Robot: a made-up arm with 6 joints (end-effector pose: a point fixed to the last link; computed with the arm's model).
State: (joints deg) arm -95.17 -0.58 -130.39 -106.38 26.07 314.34
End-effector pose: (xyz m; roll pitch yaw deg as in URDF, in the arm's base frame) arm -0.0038 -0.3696 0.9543 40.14 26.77 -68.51
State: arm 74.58 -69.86 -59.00 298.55 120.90 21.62
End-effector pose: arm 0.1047 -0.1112 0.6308 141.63 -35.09 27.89
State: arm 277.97 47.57 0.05 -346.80 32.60 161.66
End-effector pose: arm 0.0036 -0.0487 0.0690 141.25 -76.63 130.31
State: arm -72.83 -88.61 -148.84 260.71 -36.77 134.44
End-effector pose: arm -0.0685 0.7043 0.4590 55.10 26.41 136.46
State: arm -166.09 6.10 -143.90 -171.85 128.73 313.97
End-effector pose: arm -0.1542 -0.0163 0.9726 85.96 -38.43 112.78
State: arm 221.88 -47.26 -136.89 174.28 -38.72 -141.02
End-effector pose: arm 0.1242 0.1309 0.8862 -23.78 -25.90 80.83
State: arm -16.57 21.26 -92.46 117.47 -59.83 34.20
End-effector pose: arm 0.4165 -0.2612 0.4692 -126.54 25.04 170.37
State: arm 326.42 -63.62 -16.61 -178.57 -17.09 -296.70
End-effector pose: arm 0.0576 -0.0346 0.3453 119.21 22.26 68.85
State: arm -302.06 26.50 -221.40 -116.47 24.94 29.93
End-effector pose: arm 0.0090 0.0711 0.9622 -28.77 -19.17 159.36
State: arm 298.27 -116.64 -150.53 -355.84 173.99 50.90
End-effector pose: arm -0.2618 0.5028 0.1693 -85.66 -43.18 -154.27
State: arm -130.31 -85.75 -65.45 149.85 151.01 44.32
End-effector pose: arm 0.3243 0.2754 0.6374 -127.93 -23.30 -40.33
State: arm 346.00 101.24 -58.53 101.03 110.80 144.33
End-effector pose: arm 0.2211 0.0895 -0.2336 -39.09 -79.64 -86.53
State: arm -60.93 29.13 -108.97 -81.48 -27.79 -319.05
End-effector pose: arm 0.4208 -0.4794 0.5526 98.39 -52.90 49.93
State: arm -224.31 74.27 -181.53 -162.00 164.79 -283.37
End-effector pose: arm -0.3580 0.4011 0.5052 -93.20 -30.52 -128.03
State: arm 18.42 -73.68 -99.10 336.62 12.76 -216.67
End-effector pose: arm -0.4025 -0.1074 0.8598 -14.18 13.66 -43.66
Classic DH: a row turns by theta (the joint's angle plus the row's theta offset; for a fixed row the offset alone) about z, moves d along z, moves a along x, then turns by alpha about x. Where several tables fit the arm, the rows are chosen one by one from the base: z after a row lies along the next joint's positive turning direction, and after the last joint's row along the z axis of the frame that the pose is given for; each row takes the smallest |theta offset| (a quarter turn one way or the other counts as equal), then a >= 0, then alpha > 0; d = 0 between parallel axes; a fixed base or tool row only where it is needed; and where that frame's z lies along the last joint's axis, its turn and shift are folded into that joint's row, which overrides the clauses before.
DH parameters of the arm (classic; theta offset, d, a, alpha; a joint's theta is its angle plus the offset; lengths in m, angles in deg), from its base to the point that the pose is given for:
joint 1: 0 0.232 0 -90
joint 2: -79.42 0 0.3866 0
joint 3: 79.42 0 0.069 -90
joint 4: 0 0.305 0 90
joint 5: 0 0 0.092 -90
joint 6: 0 0.118 0 0

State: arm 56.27 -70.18 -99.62 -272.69 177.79 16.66
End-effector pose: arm -0.2818 -0.2485 0.6267 -169.75 1.28 126.84
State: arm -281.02 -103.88 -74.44 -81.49 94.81 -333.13
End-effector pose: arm 0.0404 -0.4409 0.5978 -101.74 -64.33 -82.05
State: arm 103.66 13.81 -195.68 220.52 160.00 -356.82
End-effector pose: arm 0.0831 0.0068 0.8042 -177.65 -18.47 -39.60
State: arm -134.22 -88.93 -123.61 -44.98 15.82 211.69
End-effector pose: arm 0.5230 0.4804 0.6255 15.40 -18.40 -146.83
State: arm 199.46 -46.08 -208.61 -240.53 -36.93 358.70
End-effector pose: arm 0.4822 0.3037 0.6396 59.56 -11.63 153.26
